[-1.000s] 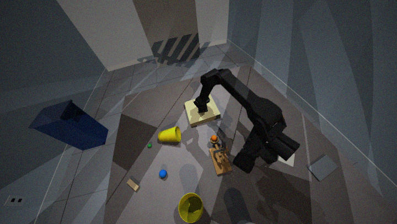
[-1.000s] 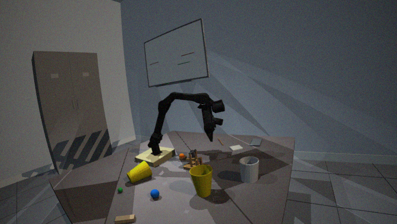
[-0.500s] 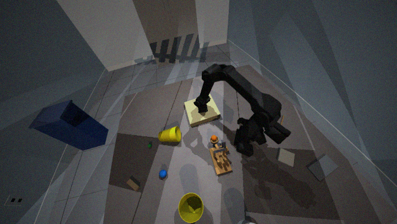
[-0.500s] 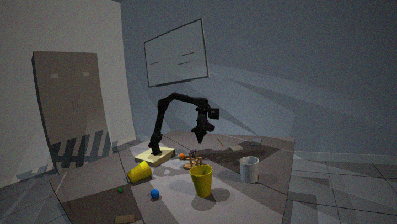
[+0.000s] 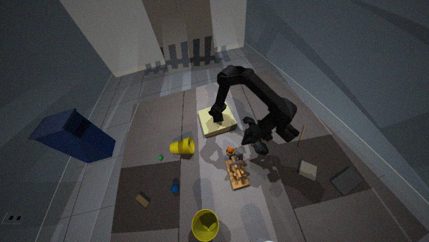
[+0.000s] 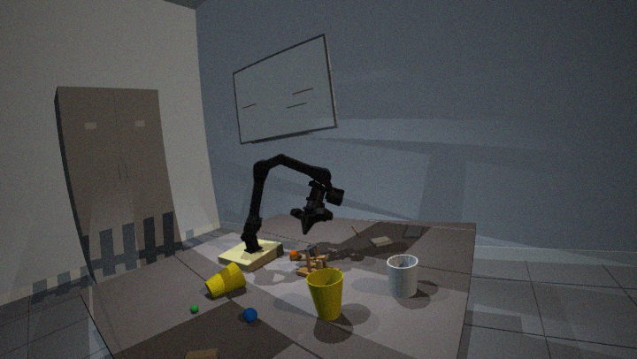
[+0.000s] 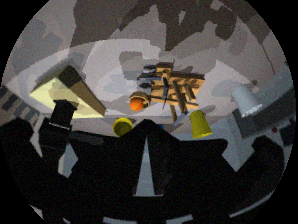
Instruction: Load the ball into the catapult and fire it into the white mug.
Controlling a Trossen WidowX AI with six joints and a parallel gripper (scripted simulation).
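My gripper tip is now 7 cm above the orange ball, 5 cm to the left of it and 1 cm past it. Round my gripper tip: white pad: 32 cm to the left, 13 cm ahead, 12 cm below; then blue ball: 35 cm to the right, 14 cm ahead, 11 cm below; then wooden catapult: 8 cm below, 5 cm ahead, 2 cm to the right.
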